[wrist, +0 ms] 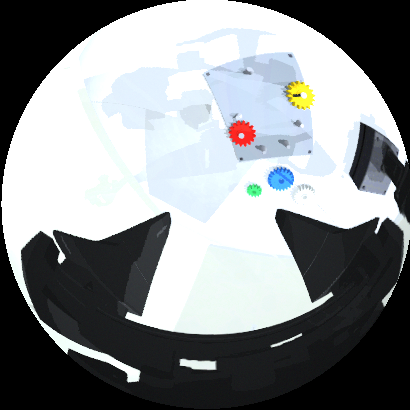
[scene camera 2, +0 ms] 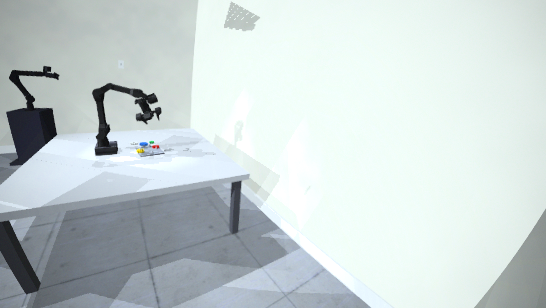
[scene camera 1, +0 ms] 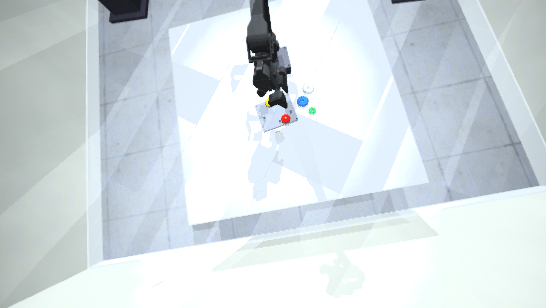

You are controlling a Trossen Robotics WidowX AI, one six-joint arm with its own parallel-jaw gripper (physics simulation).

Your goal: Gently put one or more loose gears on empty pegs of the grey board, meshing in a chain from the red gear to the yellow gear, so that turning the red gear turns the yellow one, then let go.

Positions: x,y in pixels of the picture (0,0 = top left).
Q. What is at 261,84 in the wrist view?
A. A grey board.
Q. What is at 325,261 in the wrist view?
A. The gripper.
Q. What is the gripper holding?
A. Nothing.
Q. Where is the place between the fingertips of the gripper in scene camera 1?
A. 286,100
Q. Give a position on a grey board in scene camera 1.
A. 272,115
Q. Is the gripper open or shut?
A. Open.
